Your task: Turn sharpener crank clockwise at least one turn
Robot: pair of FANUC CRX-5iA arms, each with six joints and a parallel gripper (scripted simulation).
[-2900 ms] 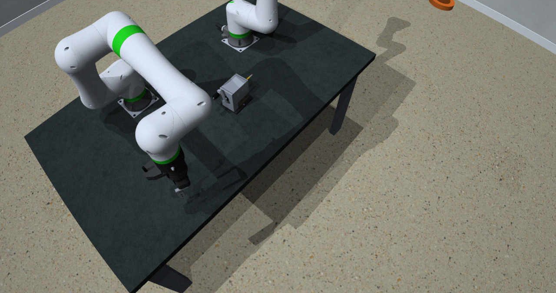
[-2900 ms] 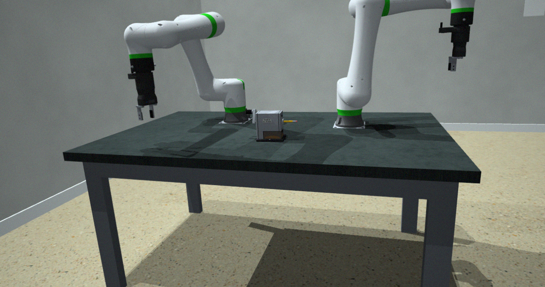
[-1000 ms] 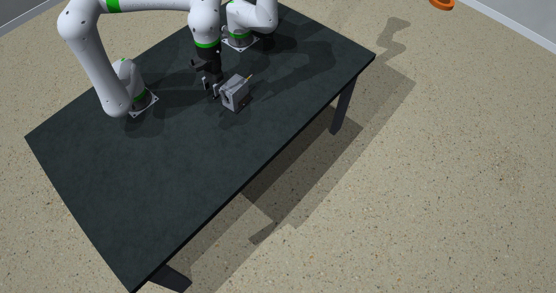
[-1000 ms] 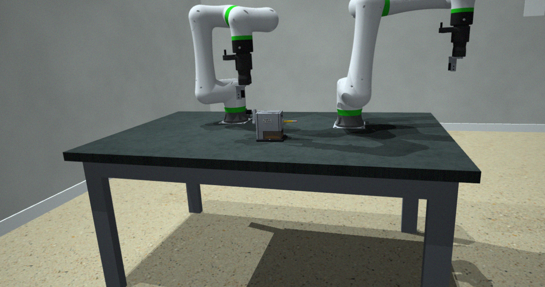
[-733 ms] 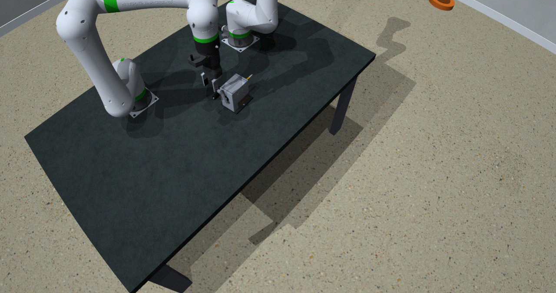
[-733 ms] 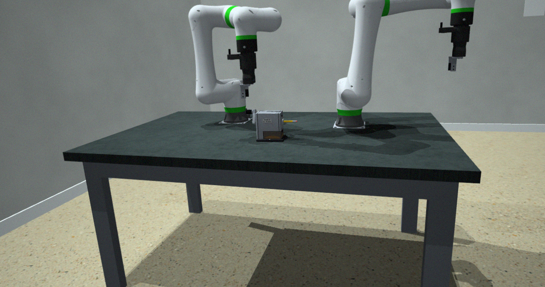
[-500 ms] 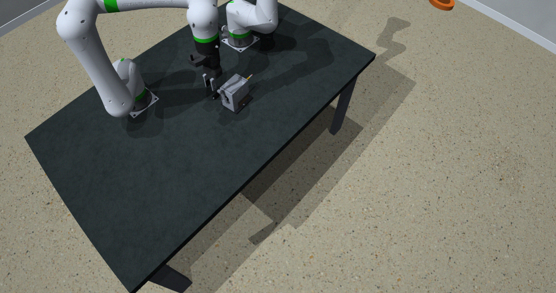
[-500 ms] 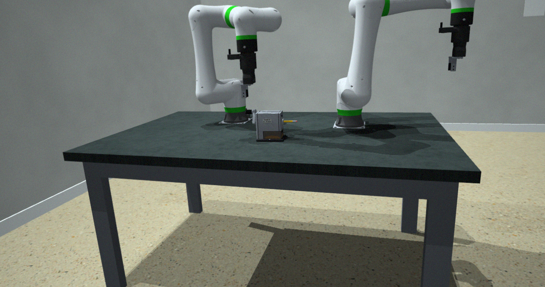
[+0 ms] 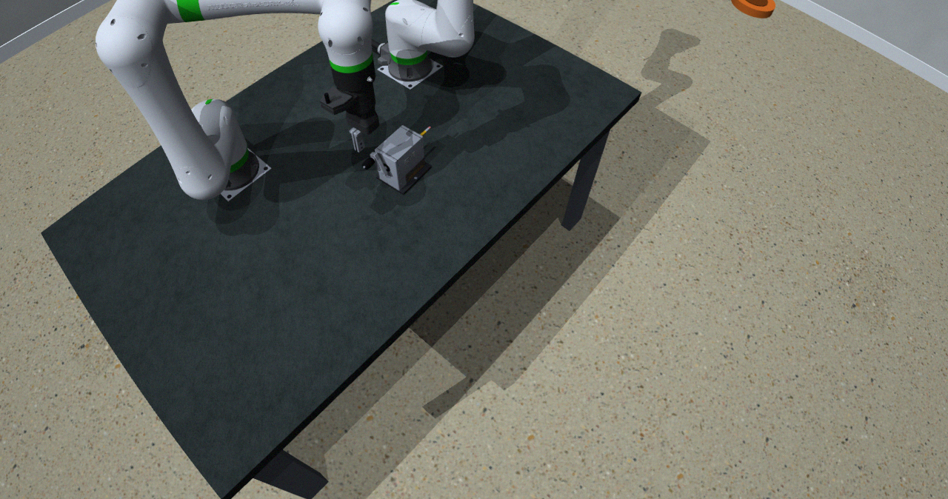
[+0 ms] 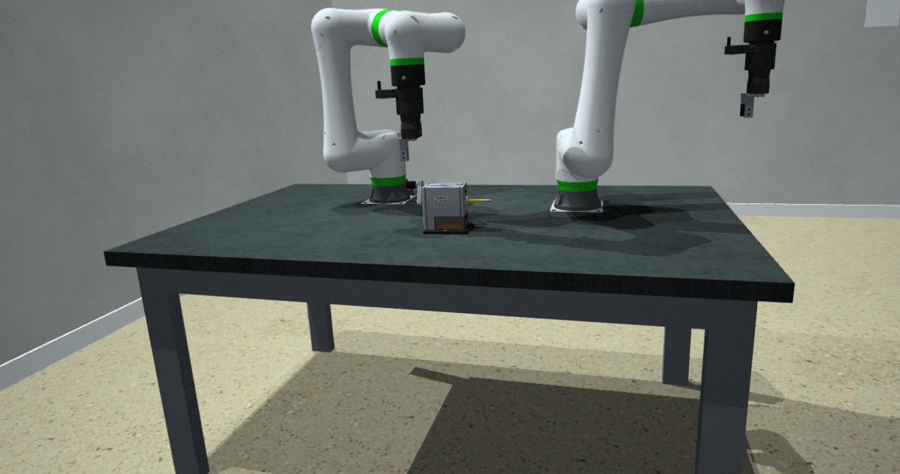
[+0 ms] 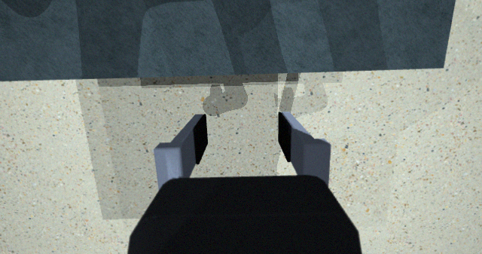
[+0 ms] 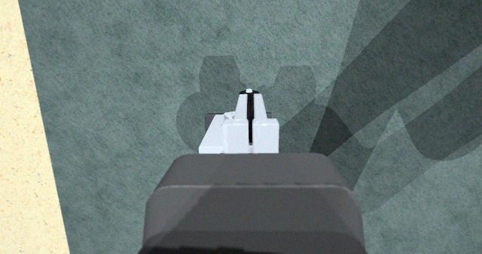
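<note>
The black knob is 20 mm to the left of my right hand and 90 mm below it.
</note>
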